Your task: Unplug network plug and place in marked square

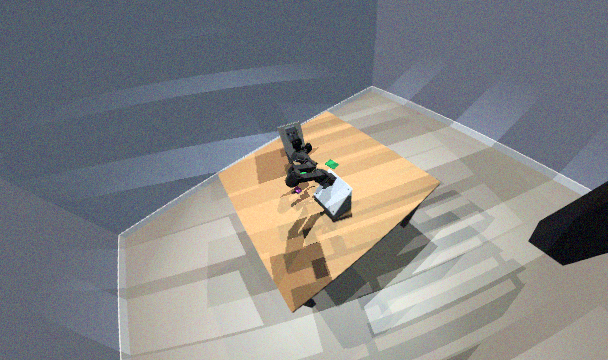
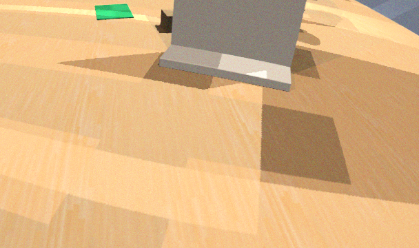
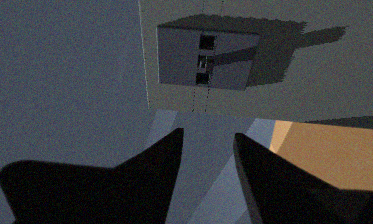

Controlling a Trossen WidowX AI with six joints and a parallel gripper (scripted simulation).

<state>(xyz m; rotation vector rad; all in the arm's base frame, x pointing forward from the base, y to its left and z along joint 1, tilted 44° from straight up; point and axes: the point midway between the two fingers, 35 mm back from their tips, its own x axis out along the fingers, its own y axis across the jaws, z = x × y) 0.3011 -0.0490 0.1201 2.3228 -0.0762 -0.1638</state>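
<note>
Now: the network plug 110 mm ahead of my gripper tip and 50 mm to the right of it. Round my gripper tip: grey upright panel 130 mm ahead, 60 mm to the right, 120 mm below; green marked square 30 mm behind, 10 mm to the left, 300 mm below.
</note>
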